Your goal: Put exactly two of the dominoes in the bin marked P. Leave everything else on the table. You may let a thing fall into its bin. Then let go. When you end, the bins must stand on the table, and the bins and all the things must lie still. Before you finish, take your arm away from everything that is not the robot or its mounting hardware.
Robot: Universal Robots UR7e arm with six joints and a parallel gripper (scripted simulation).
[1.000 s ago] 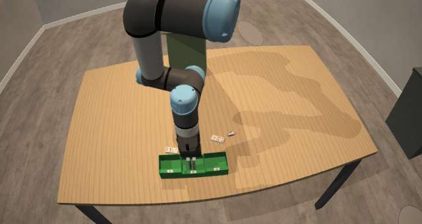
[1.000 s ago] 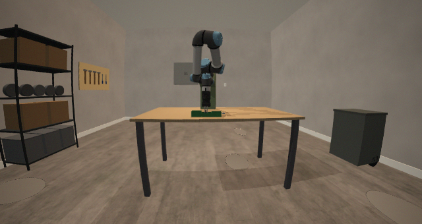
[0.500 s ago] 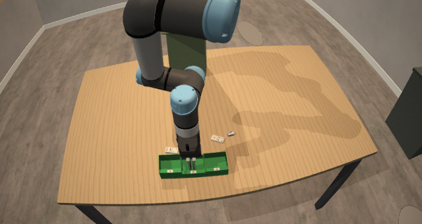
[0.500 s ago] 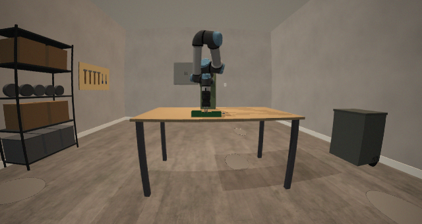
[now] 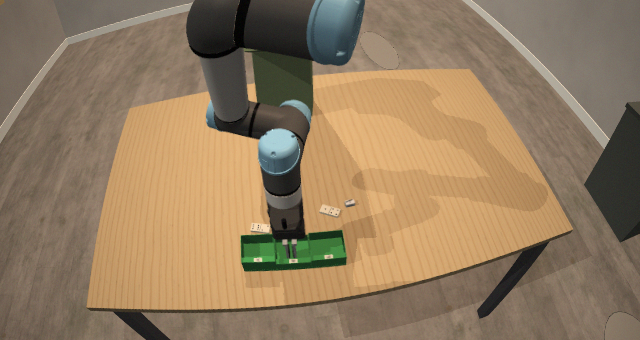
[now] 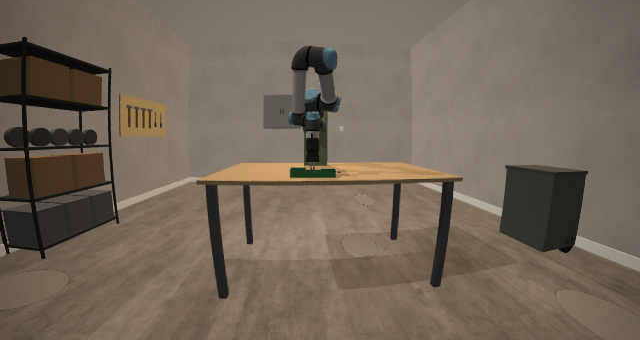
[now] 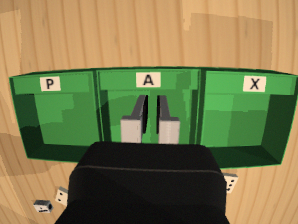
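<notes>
The bin marked P lies 1 cm below my hand and 1 cm behind it. Also, from my hand: domino: 14 cm behind, 11 cm to the left, 3 cm below; then grey piece: 16 cm behind, 15 cm to the left, 3 cm below.
</notes>
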